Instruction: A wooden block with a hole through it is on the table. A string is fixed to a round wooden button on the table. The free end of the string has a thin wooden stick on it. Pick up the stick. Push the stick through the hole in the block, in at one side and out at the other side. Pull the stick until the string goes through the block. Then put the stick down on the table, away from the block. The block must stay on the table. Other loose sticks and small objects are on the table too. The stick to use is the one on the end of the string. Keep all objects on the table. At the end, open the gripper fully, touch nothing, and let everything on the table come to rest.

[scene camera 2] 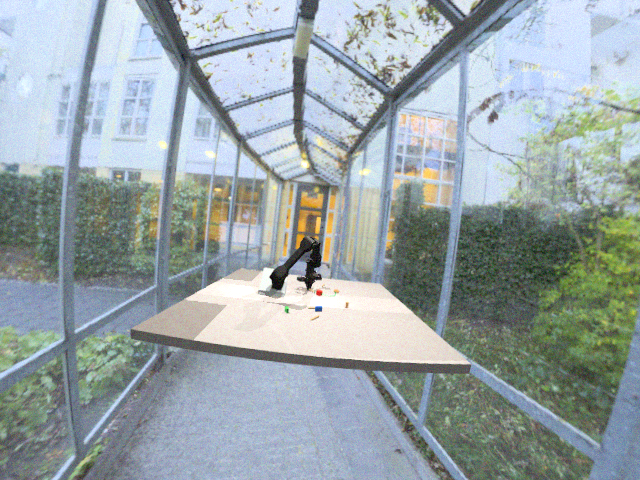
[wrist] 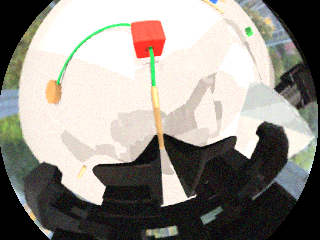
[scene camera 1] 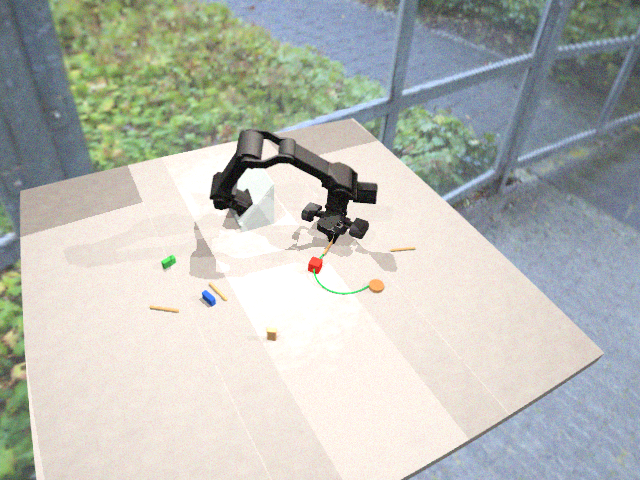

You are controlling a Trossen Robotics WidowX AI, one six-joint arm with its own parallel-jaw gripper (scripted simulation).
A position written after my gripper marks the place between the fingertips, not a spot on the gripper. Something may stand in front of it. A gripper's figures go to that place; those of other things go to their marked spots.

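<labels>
I begin with my gripper (wrist: 159, 137), which is 0.10 m from the lens. There is a red block (wrist: 145, 32) as well, and the block is 0.09 m from the lens.
</labels>
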